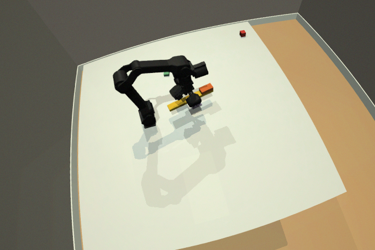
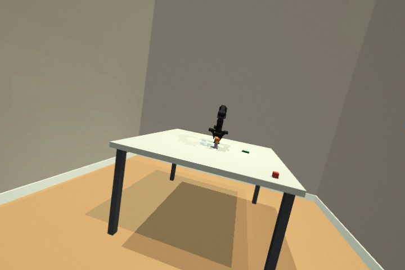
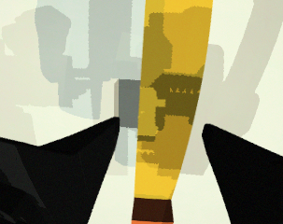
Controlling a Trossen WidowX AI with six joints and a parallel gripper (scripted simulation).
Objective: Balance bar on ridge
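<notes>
Right now the purple ridge is 40 mm below my gripper tip, 30 mm ahead of it and 10 mm to the left of it. The rest, counted from my gripper tip: small green block (290 mm to the left, 80 mm behind, 70 mm below); small red cube (500 mm ahead, 480 mm to the left, 60 mm below).
</notes>
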